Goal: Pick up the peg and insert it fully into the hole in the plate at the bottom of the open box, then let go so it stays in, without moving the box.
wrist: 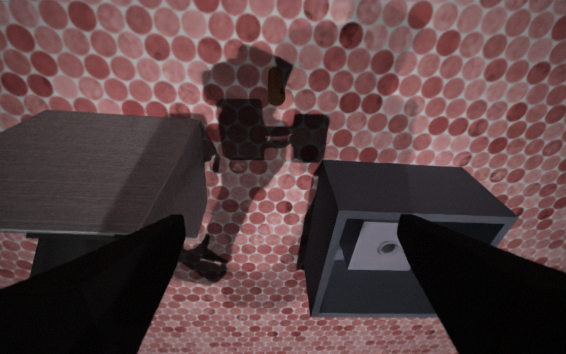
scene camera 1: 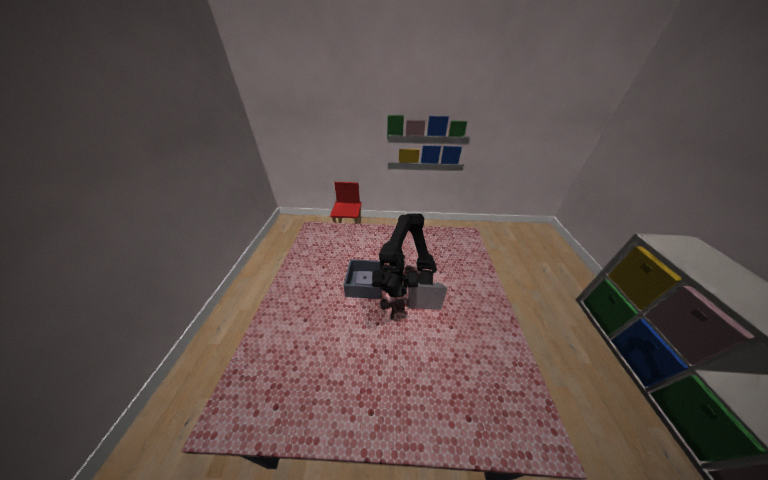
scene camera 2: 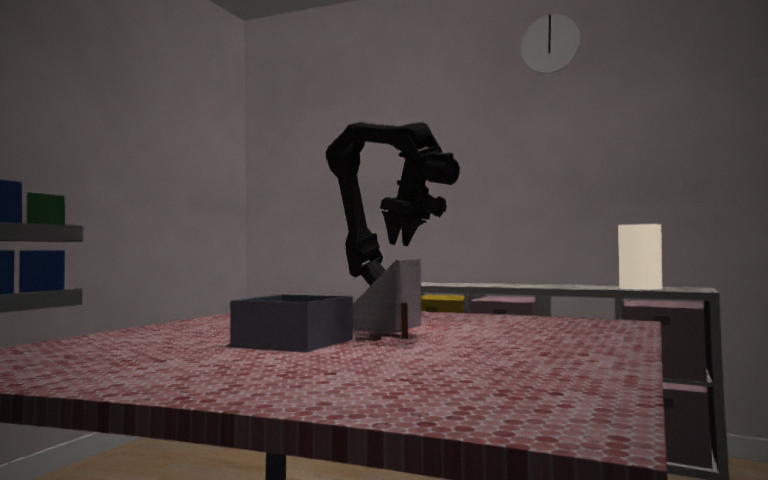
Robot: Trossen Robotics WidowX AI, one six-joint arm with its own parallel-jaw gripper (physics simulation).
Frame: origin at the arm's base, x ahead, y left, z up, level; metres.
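Seen in the pictures: gripper, fingertip midpoint: (wrist: 292, 224) (scene camera 2: 398, 245); arm's base, origin of the base link: (wrist: 89, 235) (scene camera 1: 426, 283) (scene camera 2: 383, 284).
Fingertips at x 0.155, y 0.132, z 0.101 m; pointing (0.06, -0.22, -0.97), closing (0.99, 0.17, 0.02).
Note:
Pixels of each thing's top centre, then the offset from my fingertips to it. Level surfaces: height alone.
- brown peg, middle of its top: (wrist: 276, 97) (scene camera 2: 404, 303) dx -0.005, dy +0.011, dz -0.133 m
- open dark grey-blue box, middle of its top: (wrist: 400, 274) (scene camera 2: 293, 298) (scene camera 1: 364, 272) dx +0.175, dy -0.167, dz -0.115 m
- pale plate, middle of its top: (wrist: 389, 249) (scene camera 1: 364, 277) dx +0.175, dy -0.167, dz -0.152 m
- table, its level: dz -0.213 m
The brown peg (scene camera 2: 404, 320) (wrist: 276, 86) stands upright on the table, beside the box and apart from it; I cannot make it out in scene camera 1. The open dark grey-blue box (scene camera 1: 362, 291) (scene camera 2: 269, 325) (wrist: 400, 190) holds a pale plate (scene camera 1: 359, 276) (wrist: 365, 257) at its bottom. The plate's round hole shows empty in the wrist view. My gripper (scene camera 2: 399, 243) (wrist: 292, 224) is open and empty, with its fingers pointing down, well above the table and the peg. The right finger covers part of the box and plate in the wrist view.
A grey block with a sloped side (scene camera 1: 428, 297) (scene camera 2: 408, 288) (wrist: 100, 170) stands close to the peg, on the other side from the box. It rises higher than the box. The table (scene camera 1: 368, 373) (scene camera 2: 481, 384) has a red dotted top. The arm's dark shadow falls between box and block.

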